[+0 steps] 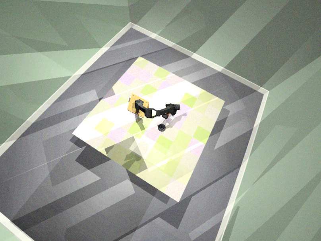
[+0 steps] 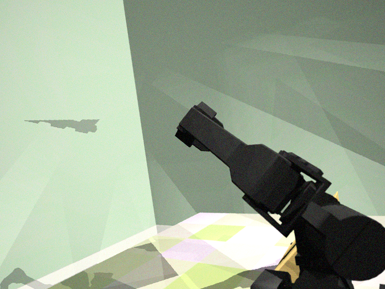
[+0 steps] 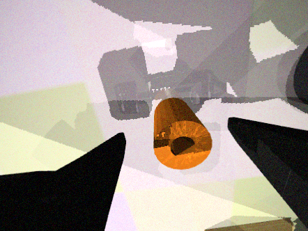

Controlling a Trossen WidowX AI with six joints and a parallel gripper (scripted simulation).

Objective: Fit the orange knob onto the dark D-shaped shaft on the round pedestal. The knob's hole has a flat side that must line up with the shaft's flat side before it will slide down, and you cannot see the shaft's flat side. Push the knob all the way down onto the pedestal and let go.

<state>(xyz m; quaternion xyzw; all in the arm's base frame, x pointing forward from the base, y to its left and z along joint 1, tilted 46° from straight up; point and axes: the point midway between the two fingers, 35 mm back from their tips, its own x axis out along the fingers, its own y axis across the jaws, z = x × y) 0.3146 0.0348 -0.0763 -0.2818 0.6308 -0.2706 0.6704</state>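
My gripper tip is now 10 mm above the orange knob. Also, from my gripper tip: dark round pedestal: 170 mm to the right, 20 mm ahead, 10 mm below.
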